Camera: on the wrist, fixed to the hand. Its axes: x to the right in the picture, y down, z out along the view.
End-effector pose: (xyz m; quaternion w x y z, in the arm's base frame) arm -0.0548 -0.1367 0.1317 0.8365 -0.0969 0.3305 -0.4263
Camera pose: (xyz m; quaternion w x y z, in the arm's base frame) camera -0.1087 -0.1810 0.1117 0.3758 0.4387 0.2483 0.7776
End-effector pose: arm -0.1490 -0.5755 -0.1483 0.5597 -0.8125 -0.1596 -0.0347
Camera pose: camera -0.1394 -0.5942 -0.0788 0.1106 -0.1451 0.9002 0.3954
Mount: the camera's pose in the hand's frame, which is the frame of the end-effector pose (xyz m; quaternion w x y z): 0.0213 -0.0535 -0.0442 0.0224 0.0405 0.1952 0.9797
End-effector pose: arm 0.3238 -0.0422 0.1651 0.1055 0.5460 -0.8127 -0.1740
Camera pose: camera 0.3772 -0.0877 0.1840 0.3093 -0.7457 -0.5396 0.2389
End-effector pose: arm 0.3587 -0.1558 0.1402 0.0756 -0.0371 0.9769 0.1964
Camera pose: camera 0.3373 -0.2231 0.1568 0.3799 -0.9209 -0.0809 -0.0317
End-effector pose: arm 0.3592 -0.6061 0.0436 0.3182 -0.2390 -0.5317 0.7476
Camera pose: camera 0.3873 -0.5497 0.0797 0.6118 0.6593 -0.3146 -0.3034
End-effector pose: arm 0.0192 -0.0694 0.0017 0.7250 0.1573 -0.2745 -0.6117
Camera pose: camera 0.0046 -0.1057 -0.0594 0.6627 -0.1166 -0.0435 0.7384
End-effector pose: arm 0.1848 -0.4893 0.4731 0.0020 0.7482 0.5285 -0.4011
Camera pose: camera 0.1714 -0.4300 0.5128 0.2595 0.6129 -0.7370 0.1176
